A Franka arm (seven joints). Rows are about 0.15 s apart.
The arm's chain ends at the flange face. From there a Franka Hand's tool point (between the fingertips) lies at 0.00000 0.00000 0.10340 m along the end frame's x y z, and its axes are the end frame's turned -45 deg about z.
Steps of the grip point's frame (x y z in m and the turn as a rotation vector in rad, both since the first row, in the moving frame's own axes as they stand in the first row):
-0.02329, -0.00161, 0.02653, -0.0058, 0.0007, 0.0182
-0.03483, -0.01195, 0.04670, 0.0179, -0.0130, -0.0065
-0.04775, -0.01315, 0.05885, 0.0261, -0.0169, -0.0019
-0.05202, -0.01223, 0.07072, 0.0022, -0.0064, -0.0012
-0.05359, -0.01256, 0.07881, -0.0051, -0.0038, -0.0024
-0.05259, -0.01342, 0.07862, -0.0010, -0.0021, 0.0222
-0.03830, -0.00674, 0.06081, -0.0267, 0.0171, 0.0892
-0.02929, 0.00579, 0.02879, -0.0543, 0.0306, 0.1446
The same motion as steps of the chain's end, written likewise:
-0.01808, 0.01495, 0.02653, -0.0036, 0.0046, 0.0182
-0.03082, 0.01653, 0.04673, 0.0035, -0.0218, -0.0065
-0.03992, 0.02514, 0.05890, 0.0065, -0.0304, -0.0019
-0.04480, 0.02783, 0.07072, -0.0030, -0.0061, -0.0012
-0.04687, 0.02836, 0.07881, -0.0063, 0.0009, -0.0024
-0.04659, 0.02747, 0.07862, -0.0022, -0.0008, 0.0222
-0.03501, 0.02147, 0.06086, -0.0068, 0.0310, 0.0892
-0.02267, 0.02263, 0.02899, -0.0168, 0.0600, 0.1446

